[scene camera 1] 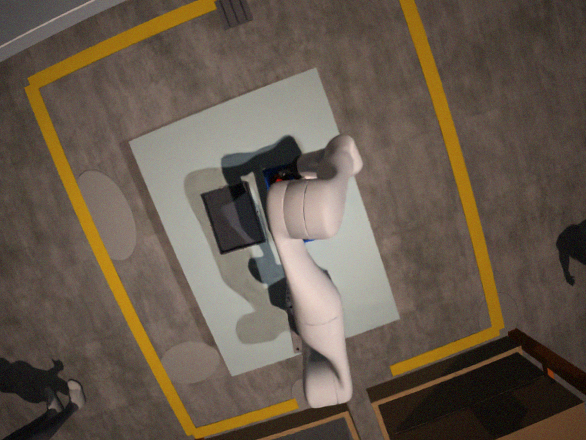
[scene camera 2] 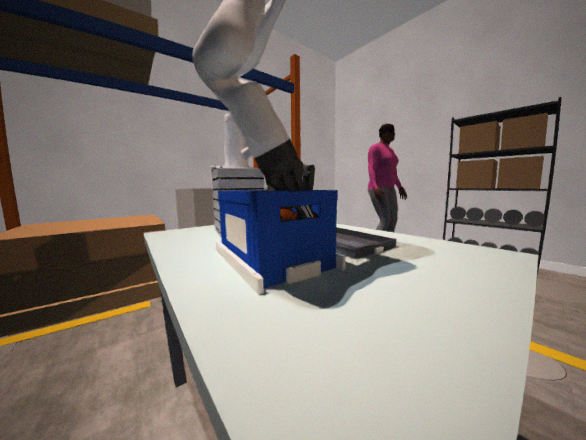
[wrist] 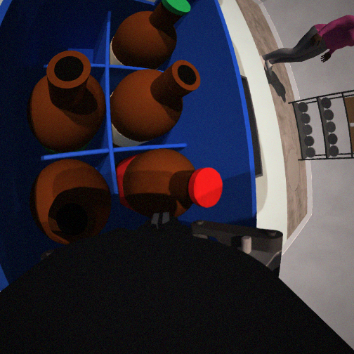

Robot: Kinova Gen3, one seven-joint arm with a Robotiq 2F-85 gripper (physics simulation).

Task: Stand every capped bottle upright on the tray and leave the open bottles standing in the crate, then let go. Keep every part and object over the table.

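Frame: origin at the arm's base, x back, y right, z up, level; metres.
Where they show: gripper, fingertip midpoint: point(scene camera 1: 282, 172) point(scene camera 2: 308, 218); arm's base at its link origin: point(scene camera 2: 236, 167).
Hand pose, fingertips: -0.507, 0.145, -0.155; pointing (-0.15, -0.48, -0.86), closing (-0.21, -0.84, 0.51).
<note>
Each offset is from my fingertips to the top centre of the thing, as dx, dy, dz. "spot": to the spot under its first point. Level surfaces: height alone.
The blue crate @(+0.120, +0.004, +0.059) point(scene camera 1: 270, 174) point(scene camera 2: 300, 250) point(wrist: 215, 115) stands on the table. In the wrist view it holds a red-capped brown bottle point(wrist: 157, 177), a green-capped bottle point(wrist: 145, 40) and three open bottles: one at upper left point(wrist: 67, 117), one in the middle point(wrist: 145, 105), one at lower left point(wrist: 75, 175). My gripper point(scene camera 2: 307, 211) point(wrist: 162, 222) is shut and empty, its fingertips together inside the crate, right beside the red-capped bottle; whether they touch it is unclear. The dark tray @(spot: +0.026, -0.277, -0.111) point(scene camera 1: 225, 212) point(scene camera 2: 367, 242) point(wrist: 253, 130) lies beside the crate. No bottle shows on it.
Light strips lie along the crate's base, one at its near left point(scene camera 2: 240, 267). The pale table @(dz -0.116) point(scene camera 1: 175, 145) point(scene camera 2: 375, 350) carries crate and tray. The arm point(scene camera 1: 315, 300) hides much of the crate from above. A person point(scene camera 2: 384, 175) and a shelf rack point(scene camera 2: 550, 195) stand beyond the table.
</note>
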